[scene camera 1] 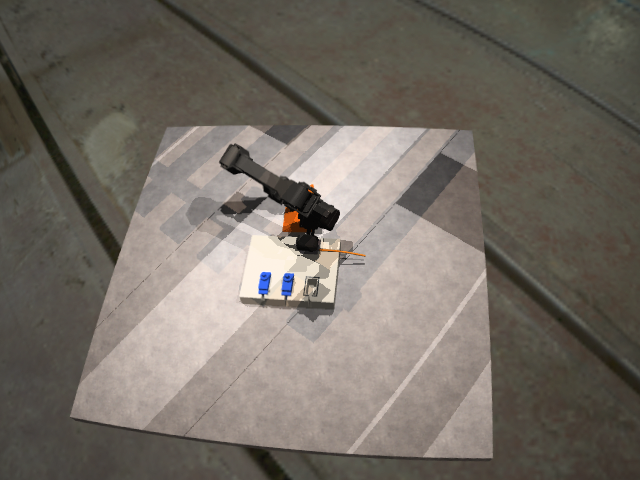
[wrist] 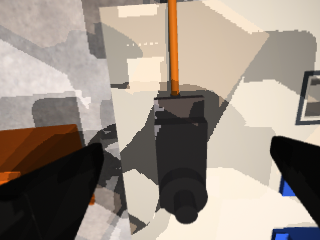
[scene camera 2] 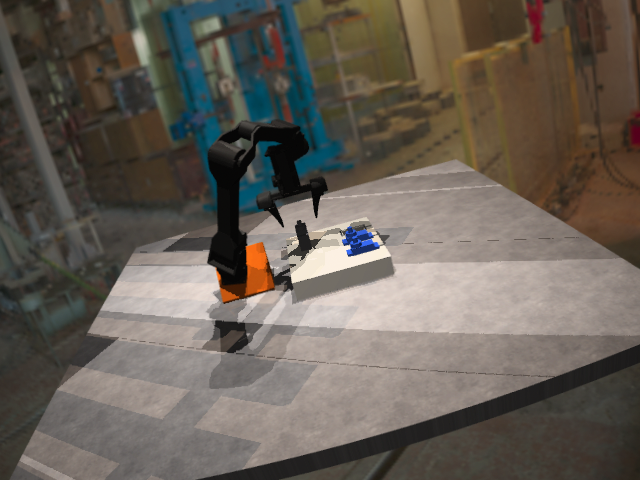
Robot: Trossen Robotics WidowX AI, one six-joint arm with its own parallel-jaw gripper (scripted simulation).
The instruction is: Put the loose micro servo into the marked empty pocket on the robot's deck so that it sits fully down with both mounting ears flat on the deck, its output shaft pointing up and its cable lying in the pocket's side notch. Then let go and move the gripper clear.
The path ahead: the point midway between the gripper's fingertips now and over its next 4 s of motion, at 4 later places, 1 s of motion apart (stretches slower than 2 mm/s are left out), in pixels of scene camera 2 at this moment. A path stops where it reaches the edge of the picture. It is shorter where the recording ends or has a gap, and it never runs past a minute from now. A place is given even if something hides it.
My gripper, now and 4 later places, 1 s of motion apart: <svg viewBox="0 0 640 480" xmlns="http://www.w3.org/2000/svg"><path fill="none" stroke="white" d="M299 222L298 224L312 216L313 214L348 204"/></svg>
